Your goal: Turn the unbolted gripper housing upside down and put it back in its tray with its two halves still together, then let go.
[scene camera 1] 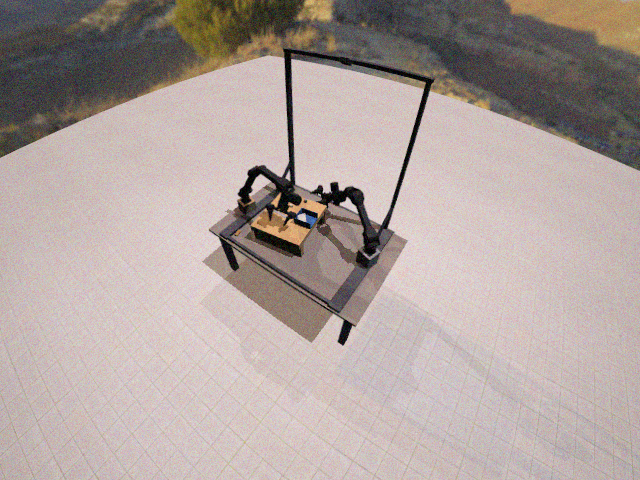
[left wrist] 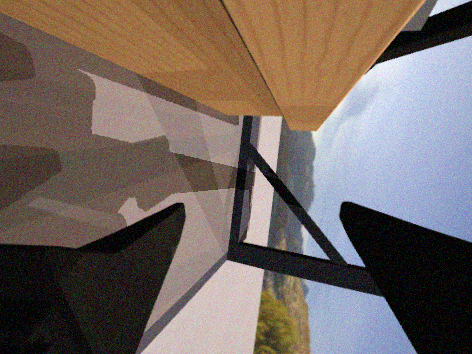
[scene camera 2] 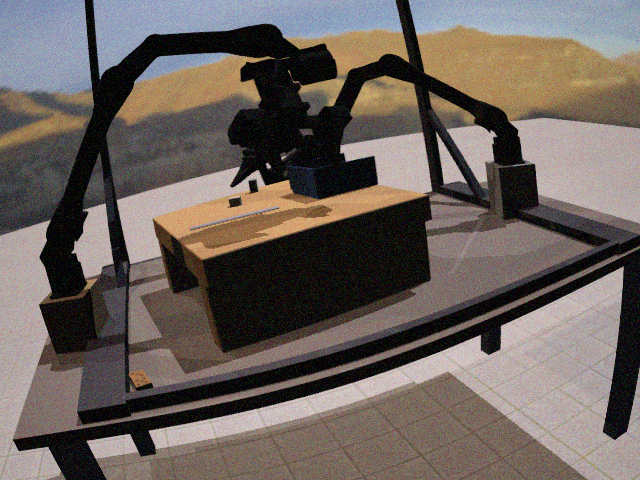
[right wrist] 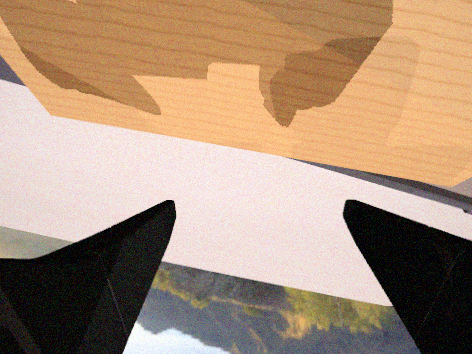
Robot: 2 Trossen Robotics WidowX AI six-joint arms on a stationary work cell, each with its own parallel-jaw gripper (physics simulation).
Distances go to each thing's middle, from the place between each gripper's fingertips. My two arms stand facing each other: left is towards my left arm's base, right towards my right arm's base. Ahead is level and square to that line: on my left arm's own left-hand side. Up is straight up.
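Counting from my left hand, I find the wooden block (scene camera 2: 260,276) 20 mm to the right of it, 30 mm below it and 270 mm ahead of it. The blue tray (scene camera 2: 316,178) is 100 mm to the left of my left hand, 60 mm above it and 260 mm ahead of it.
From my right hand, the wooden block is 140 mm below, 160 mm behind and 20 mm to the right, while the blue tray is 40 mm below that hand, 110 mm to the left of it and 170 mm behind it.
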